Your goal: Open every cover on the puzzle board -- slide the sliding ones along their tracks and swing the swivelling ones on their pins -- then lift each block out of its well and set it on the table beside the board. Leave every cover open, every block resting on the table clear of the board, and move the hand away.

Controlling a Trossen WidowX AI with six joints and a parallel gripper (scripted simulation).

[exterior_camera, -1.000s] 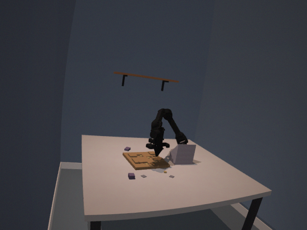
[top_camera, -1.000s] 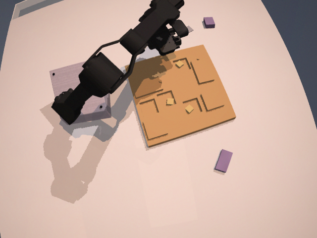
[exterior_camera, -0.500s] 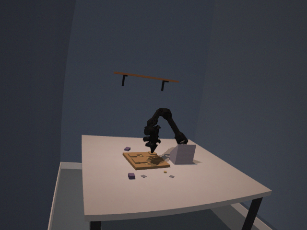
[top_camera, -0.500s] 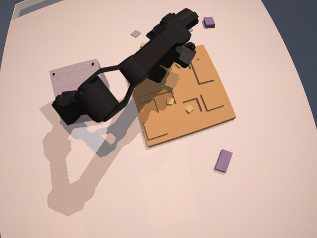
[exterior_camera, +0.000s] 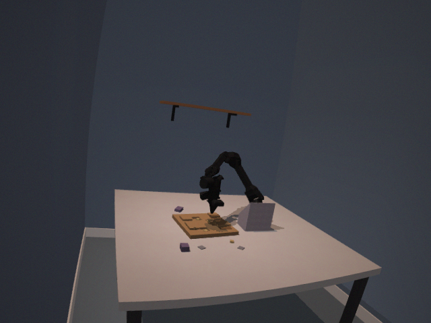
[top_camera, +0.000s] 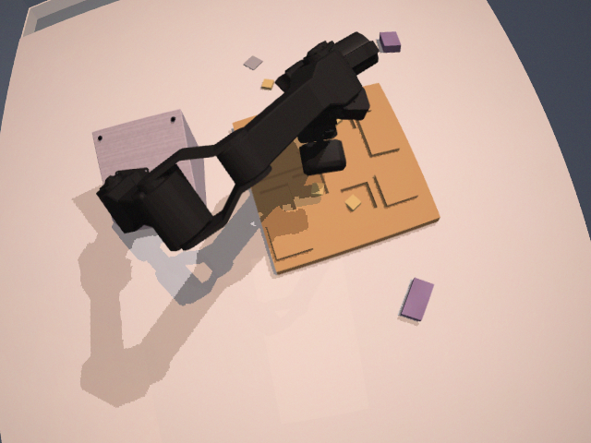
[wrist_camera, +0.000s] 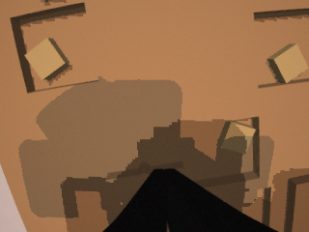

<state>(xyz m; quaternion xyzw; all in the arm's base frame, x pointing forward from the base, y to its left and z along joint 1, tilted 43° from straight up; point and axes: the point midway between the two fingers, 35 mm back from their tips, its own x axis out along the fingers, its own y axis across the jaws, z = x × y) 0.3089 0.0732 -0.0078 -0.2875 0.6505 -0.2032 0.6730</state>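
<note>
The orange puzzle board is 3 cm ahead of my gripper tip, 4 cm to the right of it and 7 cm below it. From my gripper tip the other things lie so: flat purple block: 15 cm ahead, 27 cm to the right, 8 cm below.
</note>
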